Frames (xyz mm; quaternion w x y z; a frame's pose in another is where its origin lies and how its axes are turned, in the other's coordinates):
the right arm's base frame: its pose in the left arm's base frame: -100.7 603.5 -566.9 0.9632 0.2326 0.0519 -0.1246
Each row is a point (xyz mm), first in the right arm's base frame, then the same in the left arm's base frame.
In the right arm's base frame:
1: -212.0 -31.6 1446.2
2: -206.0 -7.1 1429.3
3: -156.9 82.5 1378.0
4: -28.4 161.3 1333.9
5: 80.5 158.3 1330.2
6: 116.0 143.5 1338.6
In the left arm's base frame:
1: -252.6 -44.6 734.8
2: -241.0 -17.0 729.5
3: -172.2 73.2 715.3
4: -29.4 133.6 690.2
5: 74.6 109.2 668.4
6: 105.2 84.9 663.8

